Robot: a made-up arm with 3 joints. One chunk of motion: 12 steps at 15 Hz.
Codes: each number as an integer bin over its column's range. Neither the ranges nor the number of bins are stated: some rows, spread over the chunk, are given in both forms.
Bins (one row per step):
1: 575 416 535 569 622 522
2: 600 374 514 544 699 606
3: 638 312 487 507 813 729
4: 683 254 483 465 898 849
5: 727 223 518 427 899 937
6: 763 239 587 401 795 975
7: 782 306 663 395 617 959
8: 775 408 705 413 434 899
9: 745 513 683 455 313 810
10: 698 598 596 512 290 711
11: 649 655 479 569 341 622
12: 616 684 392 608 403 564
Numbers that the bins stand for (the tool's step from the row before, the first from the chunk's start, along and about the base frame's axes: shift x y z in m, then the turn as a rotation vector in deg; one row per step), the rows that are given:
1: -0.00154 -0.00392 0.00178 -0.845 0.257 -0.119
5: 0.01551 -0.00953 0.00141 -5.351 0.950 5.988
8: 0.02089 -0.00416 0.00553 -5.795 -0.214 5.429
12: 0.00306 0.00386 -0.00137 0.393 -0.291 0.499
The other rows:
2: 0.00127 -0.00514 0.00132 -1.638 0.449 1.117
3: 0.00553 -0.00694 0.00072 -2.812 0.735 2.927
4: 0.01057 -0.00863 0.00064 -4.145 0.947 4.693
6: 0.01954 -0.00906 0.00293 -6.176 0.689 6.547
7: 0.02167 -0.00712 0.00460 -6.366 0.244 6.311
9: 0.01752 -0.00111 0.00504 -4.462 -0.517 4.119
10: 0.01225 0.00136 0.00313 -2.653 -0.574 2.662
11: 0.00676 0.00301 0.00055 -0.845 -0.447 1.353

